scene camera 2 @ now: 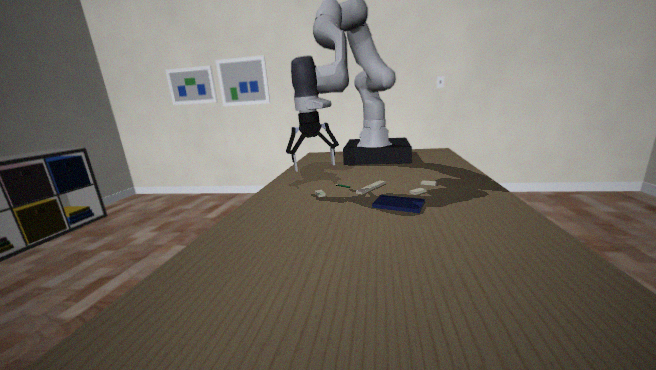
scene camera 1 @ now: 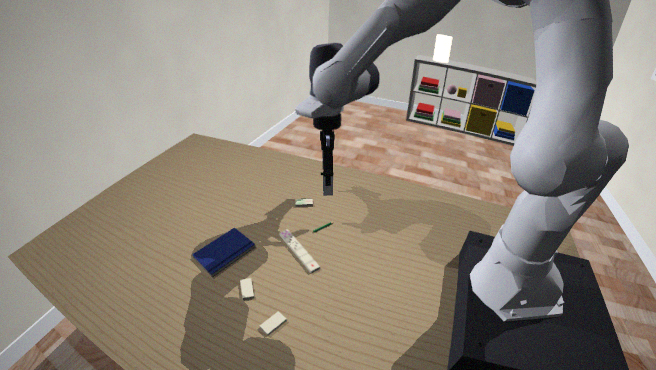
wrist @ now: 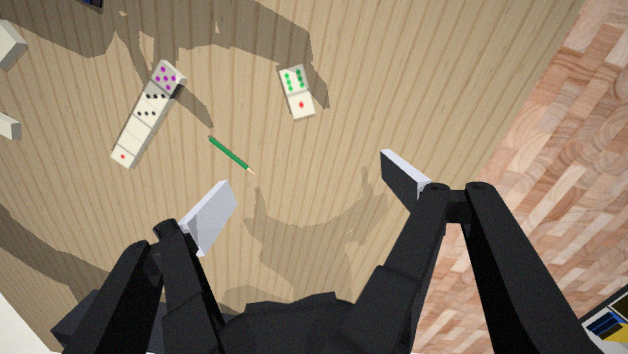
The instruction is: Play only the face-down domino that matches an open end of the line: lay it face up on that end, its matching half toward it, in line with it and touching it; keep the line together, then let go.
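Observation:
The line of face-up dominoes (scene camera 1: pixel 298 251) (scene camera 2: pixel 371 187) (wrist: pixel 136 131) lies straight, with a magenta five at one end and a red one at the other. A face-up domino (scene camera 1: pixel 304 202) (scene camera 2: pixel 320 193) (wrist: pixel 297 94), green six and red one, lies apart from the line, beyond its five end in scene camera 1. Two face-down dominoes lie beyond the line: one (scene camera 1: pixel 247 288) (scene camera 2: pixel 418 191) (wrist: pixel 7 44) nearer the book, another (scene camera 1: pixel 273 323) (scene camera 2: pixel 428 183) (wrist: pixel 8 126) farther off. My gripper (scene camera 1: pixel 327 193) (scene camera 2: pixel 314 167) (wrist: pixel 304 178) is open and empty, raised above the table, beside the six-one domino.
A green pencil (scene camera 1: pixel 322 227) (scene camera 2: pixel 343 186) (wrist: pixel 229 153) lies between the line and the six-one domino. A navy book (scene camera 1: pixel 223 251) (scene camera 2: pixel 399 204) lies near the line's five end. The table edge is beyond the gripper in scene camera 1.

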